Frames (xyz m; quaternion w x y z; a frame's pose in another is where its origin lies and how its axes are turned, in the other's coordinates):
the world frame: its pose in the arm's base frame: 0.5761 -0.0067 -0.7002 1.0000 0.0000 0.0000 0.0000
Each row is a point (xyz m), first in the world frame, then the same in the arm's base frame.
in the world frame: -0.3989 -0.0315 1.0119
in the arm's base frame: 0.1772 -0.0382 0.3117
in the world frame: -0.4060 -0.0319 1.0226
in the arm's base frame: 0.1701 -0.0386 0.3224
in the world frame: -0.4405 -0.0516 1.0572
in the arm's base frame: 0.1356 -0.0583 0.3570
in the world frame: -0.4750 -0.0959 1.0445
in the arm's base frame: 0.1011 -0.1026 0.3443
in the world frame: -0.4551 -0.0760 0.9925
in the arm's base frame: 0.1210 -0.0827 0.2923
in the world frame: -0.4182 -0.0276 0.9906
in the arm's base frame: 0.1579 -0.0343 0.2904
